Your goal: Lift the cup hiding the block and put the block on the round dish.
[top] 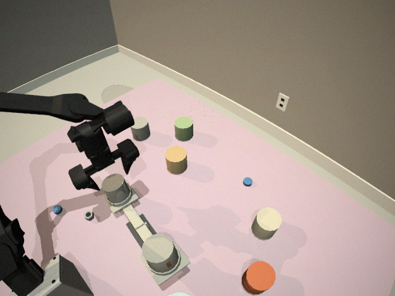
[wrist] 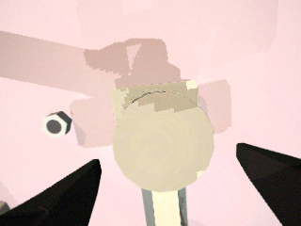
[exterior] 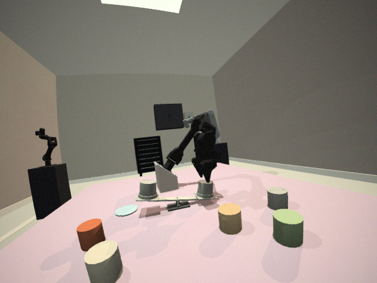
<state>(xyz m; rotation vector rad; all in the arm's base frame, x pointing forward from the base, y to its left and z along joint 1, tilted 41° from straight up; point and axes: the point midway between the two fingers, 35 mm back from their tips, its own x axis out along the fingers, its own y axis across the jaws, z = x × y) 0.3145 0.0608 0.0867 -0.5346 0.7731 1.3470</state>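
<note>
Right now my gripper tip is 6 cm above the grey block. From my gripper tip the other things lie so: tan cup: 22 cm ahead, 6 cm to the right, 6 cm below; then nut: 11 cm behind, 9 cm below, 2 cm to the left; then green cup: 35 cm ahead, 6 cm to the left, 6 cm below.
</note>
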